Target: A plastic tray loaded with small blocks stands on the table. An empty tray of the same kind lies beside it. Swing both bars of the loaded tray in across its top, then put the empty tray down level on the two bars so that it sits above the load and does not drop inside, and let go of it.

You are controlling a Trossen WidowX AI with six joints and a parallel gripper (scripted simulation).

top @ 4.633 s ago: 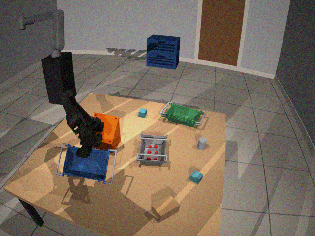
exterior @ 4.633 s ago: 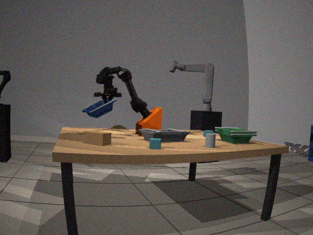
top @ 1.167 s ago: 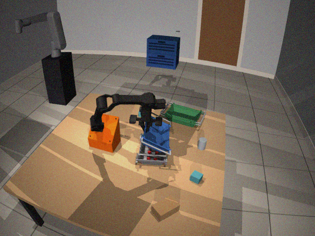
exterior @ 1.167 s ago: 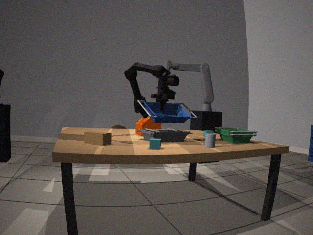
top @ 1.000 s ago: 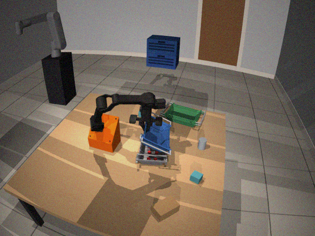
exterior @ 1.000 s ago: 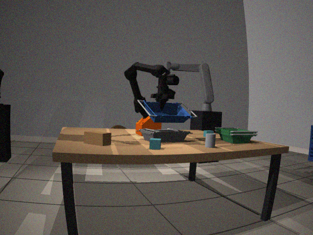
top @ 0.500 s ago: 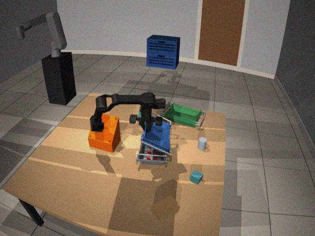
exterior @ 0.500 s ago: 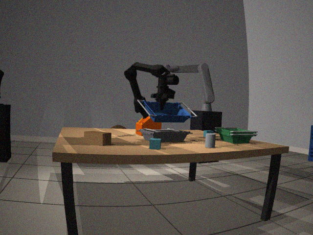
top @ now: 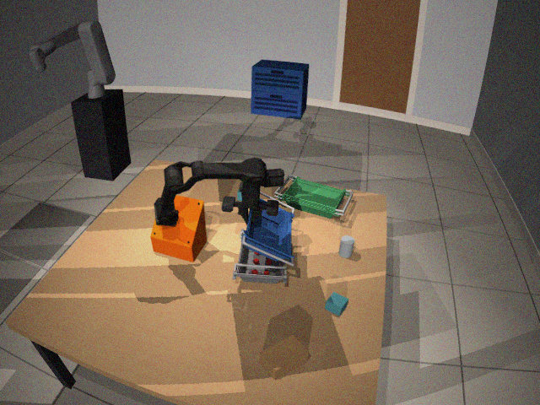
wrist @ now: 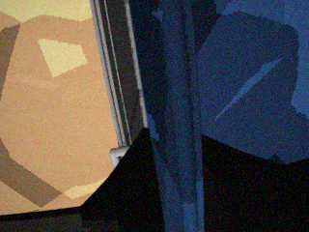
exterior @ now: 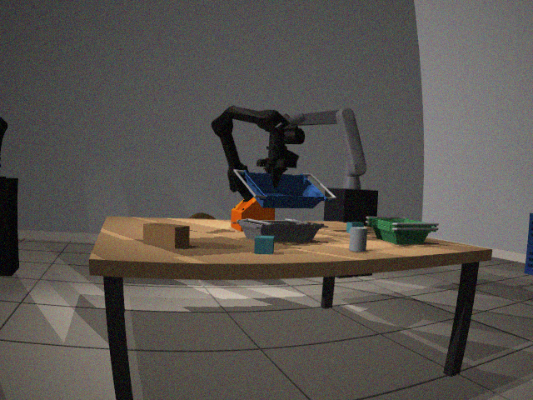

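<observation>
Right now the blue tray is 7 cm ahead of my gripper tip and 1 cm to the left of it. The rest, counted from my gripper tip: tan box 20 cm ahead, 42 cm to the right, 15 cm below; grey cylinder 36 cm ahead, 14 cm to the left, 14 cm below.
</observation>
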